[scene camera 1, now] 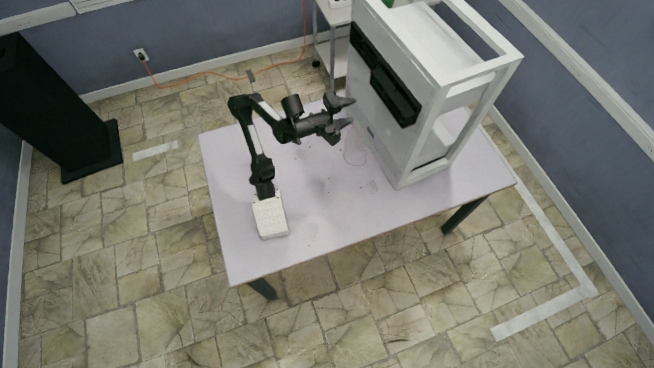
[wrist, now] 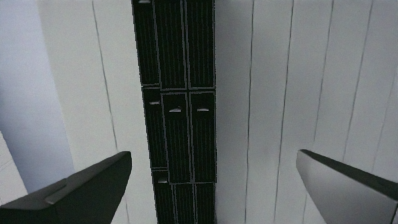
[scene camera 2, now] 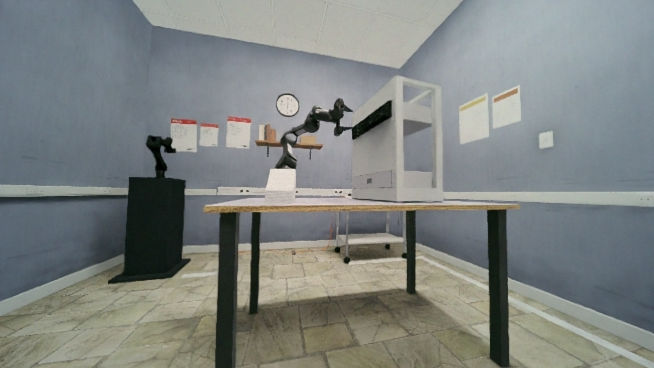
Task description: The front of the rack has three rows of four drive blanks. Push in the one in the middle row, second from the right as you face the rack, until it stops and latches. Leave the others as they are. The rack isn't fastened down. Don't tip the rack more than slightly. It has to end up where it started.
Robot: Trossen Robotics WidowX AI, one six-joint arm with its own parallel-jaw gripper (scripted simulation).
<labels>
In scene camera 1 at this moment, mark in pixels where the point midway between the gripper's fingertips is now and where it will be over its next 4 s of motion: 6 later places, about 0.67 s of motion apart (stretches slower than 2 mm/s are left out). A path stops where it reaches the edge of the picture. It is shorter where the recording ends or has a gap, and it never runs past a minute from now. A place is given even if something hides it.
The gripper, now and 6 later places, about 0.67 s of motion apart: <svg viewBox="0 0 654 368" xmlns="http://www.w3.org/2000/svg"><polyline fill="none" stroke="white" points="354,109 360,97 372,85 376,84 378,85 381,84 384,83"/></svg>
</labels>
